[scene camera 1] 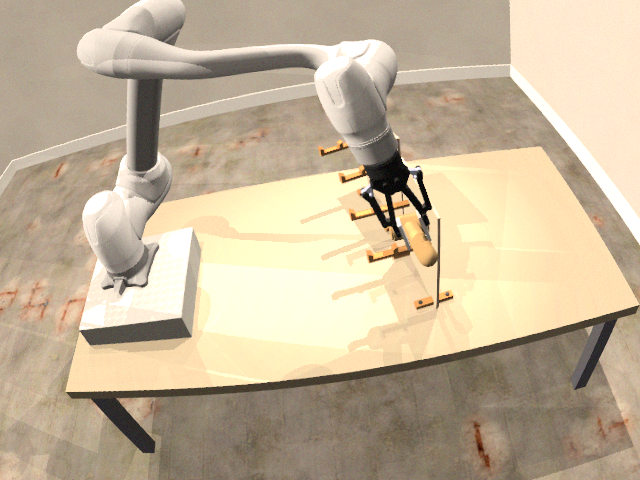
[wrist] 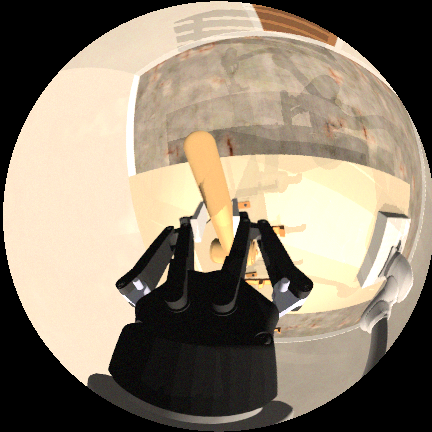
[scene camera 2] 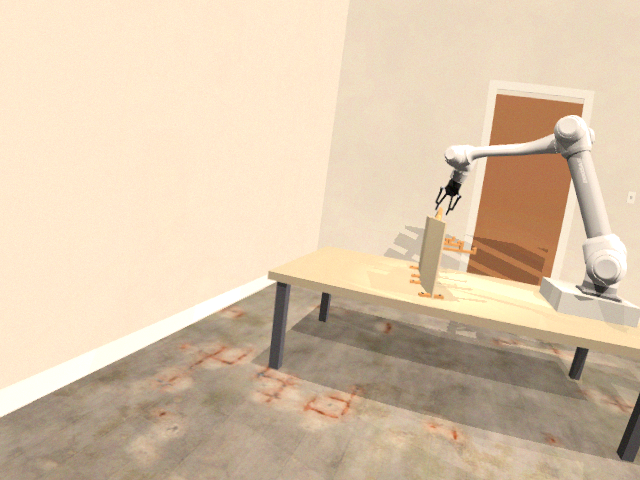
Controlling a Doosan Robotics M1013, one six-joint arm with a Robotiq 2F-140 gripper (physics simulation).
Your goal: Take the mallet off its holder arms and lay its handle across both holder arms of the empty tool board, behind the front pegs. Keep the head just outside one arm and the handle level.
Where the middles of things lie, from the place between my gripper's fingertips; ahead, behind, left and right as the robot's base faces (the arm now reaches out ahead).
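Scene:
The wooden mallet [scene camera 1: 423, 249] is here, and my hand's 10 mm above it and 20 mm to the right of it.

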